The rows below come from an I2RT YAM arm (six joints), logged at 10 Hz.
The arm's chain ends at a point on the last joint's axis. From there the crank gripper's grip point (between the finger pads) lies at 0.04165 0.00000 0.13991 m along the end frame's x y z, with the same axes.
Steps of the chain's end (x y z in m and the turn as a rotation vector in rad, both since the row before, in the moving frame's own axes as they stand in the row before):
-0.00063 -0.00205 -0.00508 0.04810 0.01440 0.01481
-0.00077 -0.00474 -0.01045 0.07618 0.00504 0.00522
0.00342 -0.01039 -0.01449 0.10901 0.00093 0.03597
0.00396 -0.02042 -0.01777 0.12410 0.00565 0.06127
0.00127 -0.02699 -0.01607 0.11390 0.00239 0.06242
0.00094 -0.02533 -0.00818 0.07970 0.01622 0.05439
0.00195 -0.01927 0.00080 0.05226 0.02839 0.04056
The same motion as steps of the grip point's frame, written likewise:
0.00142 -0.00813 -0.00584 0.04810 0.01440 0.01481
-0.00004 -0.01516 -0.01106 0.07618 0.00504 0.00522
0.00380 -0.02411 -0.01528 0.10901 0.00093 0.03597
0.00520 -0.03514 -0.01892 0.12410 0.00565 0.06127
0.00202 -0.04027 -0.01693 0.11390 0.00239 0.06242
0.00344 -0.03411 -0.00923 0.07970 0.01622 0.05439
0.00602 -0.02478 -0.00058 0.05226 0.02839 0.04056

